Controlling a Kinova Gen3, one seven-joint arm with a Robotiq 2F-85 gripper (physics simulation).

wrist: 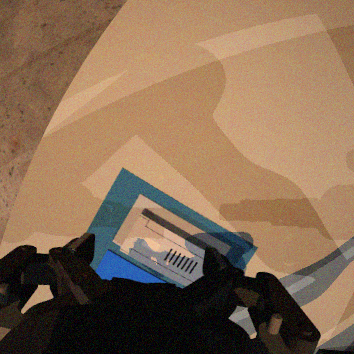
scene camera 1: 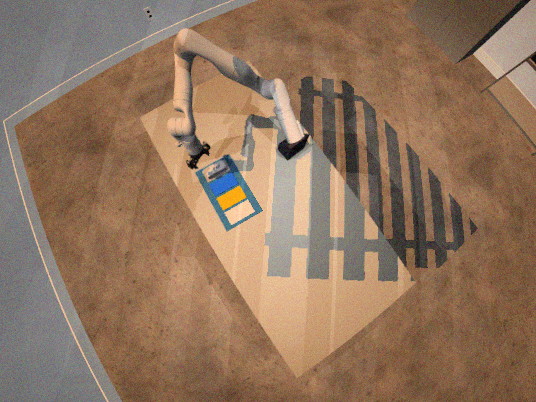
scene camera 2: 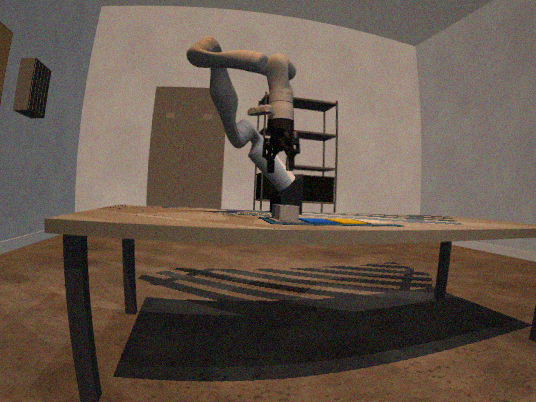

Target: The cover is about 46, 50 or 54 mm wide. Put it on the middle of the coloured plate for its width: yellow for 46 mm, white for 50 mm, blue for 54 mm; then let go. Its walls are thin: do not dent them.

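Pixels of known places: gripper, fingertip midpoint: [wrist: 148,252] [scene camera 1: 202,161] [scene camera 2: 279,172]; arm's base at its link origin: [scene camera 1: 295,138] [scene camera 2: 286,184].
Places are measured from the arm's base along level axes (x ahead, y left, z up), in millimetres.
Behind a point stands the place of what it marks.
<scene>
The cover [scene camera 1: 218,171] {x 457, y -65, z -84 mm} [scene camera 2: 286,213] {x 527, y -96, z -96 mm} [wrist: 165,245] {x 481, y -98, z -75 mm} is a pale, low box with dark slots in its top. It sits upright on a pale field at the end of the teal board [scene camera 1: 252,200] {x 365, y 170, z -120 mm} [wrist: 112,205] {x 567, y -92, z -120 mm}, beside the blue plate [scene camera 1: 223,185] {x 470, y 12, z -115 mm} [scene camera 2: 316,221] {x 526, y -10, z -115 mm} [wrist: 130,270] {x 496, y -24, z -115 mm}. Beyond that are the yellow plate [scene camera 1: 231,198] {x 464, y 103, z -115 mm} [scene camera 2: 345,221] {x 517, y 80, z -114 mm} and the white plate [scene camera 1: 240,213] {x 459, y 203, z -116 mm}. My gripper [scene camera 1: 199,156] {x 506, y -116, z 16 mm} [scene camera 2: 280,169] {x 506, y -116, z 16 mm} [wrist: 148,252] {x 506, y -116, z 16 mm} is open and empty, well above the cover and not touching it. Its body hides part of the board in the wrist view. The cover's exact width cannot be told.
The board lies near one long edge of the wooden table [scene camera 1: 320,350] {x 443, y 1060, z -121 mm} [scene camera 2: 165,230] {x 735, y -392, z -132 mm}. The arm's base [scene camera 1: 293,147] {x 48, y 52, z 29 mm} [scene camera 2: 294,192] {x 72, y 19, z -34 mm} stands on the table at the opposite side. Striped shadows cross the table. A shelf rack [scene camera 2: 336,150] stands by the wall behind.
</scene>
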